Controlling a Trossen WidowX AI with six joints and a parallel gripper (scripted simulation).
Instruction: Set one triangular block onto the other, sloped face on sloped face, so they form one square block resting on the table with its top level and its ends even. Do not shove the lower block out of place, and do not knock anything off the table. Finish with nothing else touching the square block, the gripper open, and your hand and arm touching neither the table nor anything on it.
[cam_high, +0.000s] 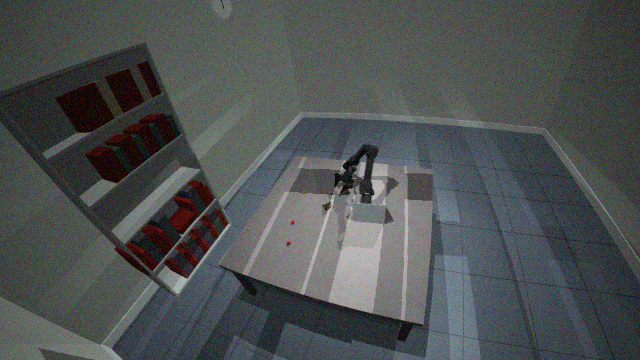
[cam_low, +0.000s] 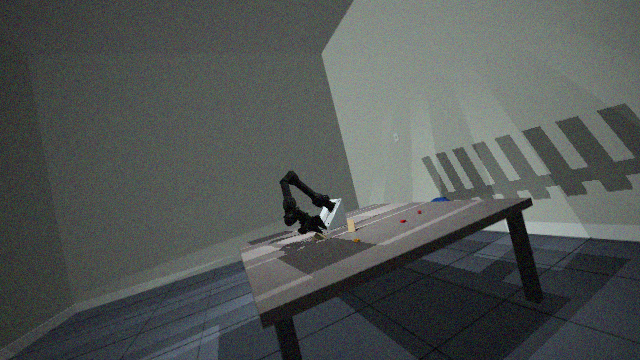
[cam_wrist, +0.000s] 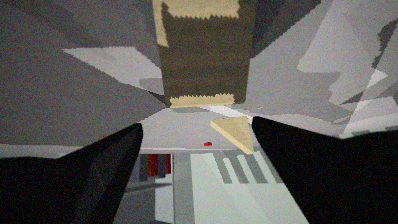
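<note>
Right now my gripper tip is 3 cm past the tan triangular block, 3 cm to the left of it and 2 cm above it. The rest, counted from my gripper tip: small orange piece (27 cm ahead, 3 cm to the left, 4 cm below).
</note>
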